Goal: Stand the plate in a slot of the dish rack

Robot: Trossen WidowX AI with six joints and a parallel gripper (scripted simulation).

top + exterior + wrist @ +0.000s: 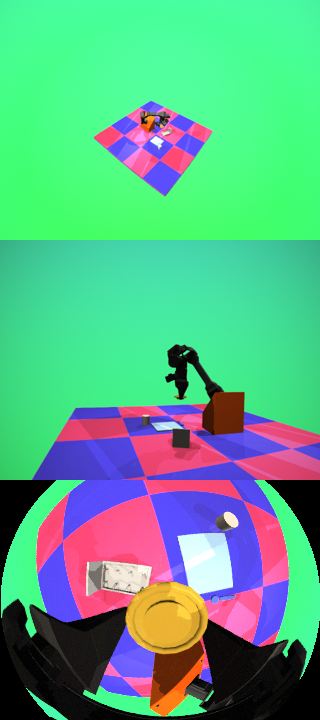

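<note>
Right now the dish rack is 16 cm below my gripper tip, 10 cm to the left of it and 2 cm ahead of it. The rest, counted from my gripper tip: plate: 1 cm above; then pale blue mat: 18 cm below, 11 cm to the right, 4 cm ahead; then blue utensil: 18 cm below, 15 cm to the right, 5 cm behind.
</note>
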